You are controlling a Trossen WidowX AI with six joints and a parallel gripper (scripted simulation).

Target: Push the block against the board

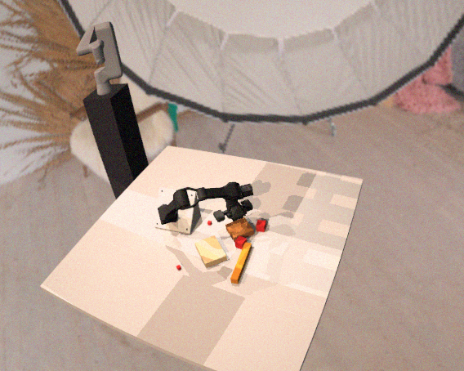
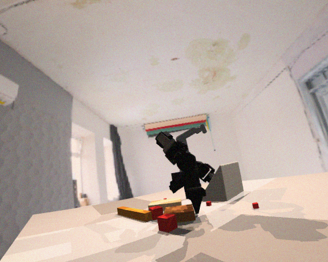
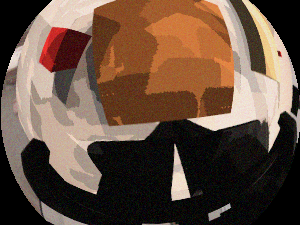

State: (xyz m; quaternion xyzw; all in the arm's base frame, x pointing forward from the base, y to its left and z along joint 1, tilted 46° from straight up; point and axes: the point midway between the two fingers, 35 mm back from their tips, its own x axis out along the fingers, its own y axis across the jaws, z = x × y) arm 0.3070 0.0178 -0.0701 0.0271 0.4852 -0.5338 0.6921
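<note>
The cream flat block lies 210 mm to the right of my gripper tip, 60 mm behind it and 10 mm above it. From my gripper tip the other things lie so: long board (250 mm to the right, 100 mm ahead, 10 mm above); then flat orange square block (50 mm to the right, 40 mm ahead, 10 mm above).
</note>
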